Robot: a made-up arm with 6 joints. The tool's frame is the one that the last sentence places.
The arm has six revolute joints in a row. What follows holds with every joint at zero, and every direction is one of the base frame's. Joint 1 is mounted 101.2 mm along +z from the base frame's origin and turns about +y. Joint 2 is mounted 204.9 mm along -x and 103 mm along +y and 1 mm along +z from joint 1 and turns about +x. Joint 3 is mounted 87.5 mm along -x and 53.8 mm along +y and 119.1 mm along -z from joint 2 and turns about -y. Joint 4 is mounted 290.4 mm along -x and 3.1 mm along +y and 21 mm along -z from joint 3 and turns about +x. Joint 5 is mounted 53.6 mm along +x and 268.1 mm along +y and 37.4 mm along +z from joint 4 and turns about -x. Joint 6 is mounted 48.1 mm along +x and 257.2 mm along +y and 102.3 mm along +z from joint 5 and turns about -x. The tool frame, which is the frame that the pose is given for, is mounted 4.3 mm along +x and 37.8 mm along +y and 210.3 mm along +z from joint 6; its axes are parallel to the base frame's.
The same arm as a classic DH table. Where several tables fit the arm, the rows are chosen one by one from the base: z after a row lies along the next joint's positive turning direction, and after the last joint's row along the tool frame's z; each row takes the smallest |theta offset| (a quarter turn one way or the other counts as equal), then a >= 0, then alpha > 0; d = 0 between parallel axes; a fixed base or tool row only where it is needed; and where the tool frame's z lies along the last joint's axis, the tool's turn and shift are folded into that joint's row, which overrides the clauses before.
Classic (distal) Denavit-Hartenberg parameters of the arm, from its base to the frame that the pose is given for. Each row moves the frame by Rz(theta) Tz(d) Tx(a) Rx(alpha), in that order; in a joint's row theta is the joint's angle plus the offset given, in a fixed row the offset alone. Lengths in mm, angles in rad.
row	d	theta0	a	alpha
base (fixed)	101.2	0	0	-1.5708
joint 1	103	-1.5708	1	-1.5708
joint 2	-292.4	0	-119.1	-1.5708
joint 3	-56.9	0	-21	1.5708
joint 4	0	-1.4322	270.7	3.1416
joint 5	0	-0.24	276.8	0
joint 6	184.4	0.3786	37.8	1.5708
tool (fixed)	210.3	-1.5708	0	0

